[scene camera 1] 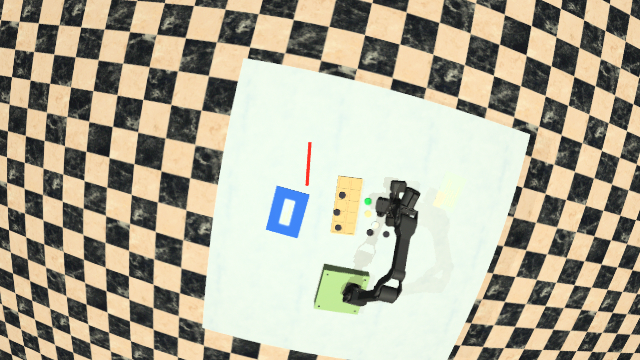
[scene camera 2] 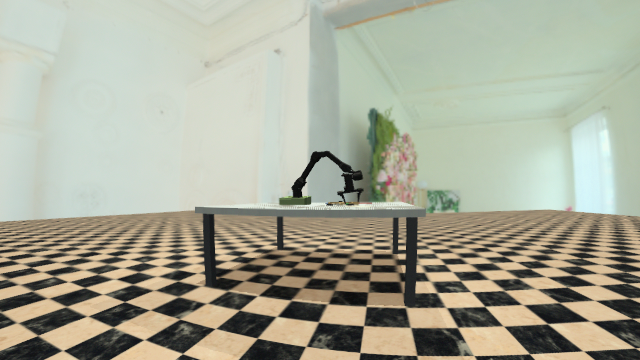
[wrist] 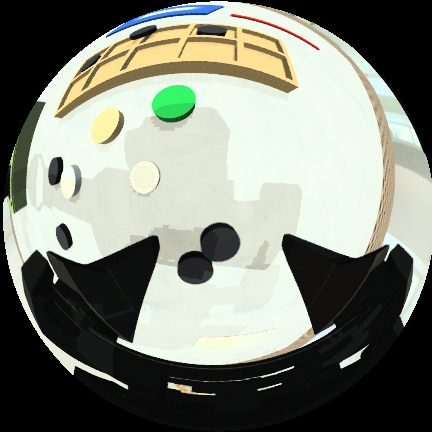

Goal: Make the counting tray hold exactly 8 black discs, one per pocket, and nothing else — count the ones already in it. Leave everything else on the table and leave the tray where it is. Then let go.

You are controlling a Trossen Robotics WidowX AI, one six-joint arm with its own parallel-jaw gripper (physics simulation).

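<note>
The tan counting tray (scene camera 1: 354, 191) (wrist: 200, 67) has black discs in three pockets: one (scene camera 1: 342, 195) (wrist: 211, 30), another (scene camera 1: 337, 212) (wrist: 143, 32) and a third (scene camera 1: 338, 227) (wrist: 90, 62). My gripper (scene camera 2: 350, 201) (wrist: 221, 241) is open, low over the table beside the tray. Between its spread fingers, in the wrist view, a black disc (wrist: 220, 242) and a second black disc (wrist: 195, 267) lie touching or slightly overlapping; the arm hides both in scene camera 1. Two more loose black discs lie nearer the arm's base, one (scene camera 1: 370, 232) (wrist: 55, 171) beside a white disc and one (scene camera 1: 386, 234) (wrist: 64, 236) farther from the tray.
A green disc (scene camera 1: 368, 201) (wrist: 173, 103), a yellow disc (scene camera 1: 368, 213) (wrist: 107, 125), a white disc (scene camera 1: 375, 225) (wrist: 71, 181) and a cream disc (wrist: 144, 177) lie between tray and gripper. A blue frame (scene camera 1: 273, 209) and red bar (scene camera 1: 308, 164) lie beyond the tray. A pale-yellow sheet (scene camera 1: 449, 190) lies opposite.
</note>
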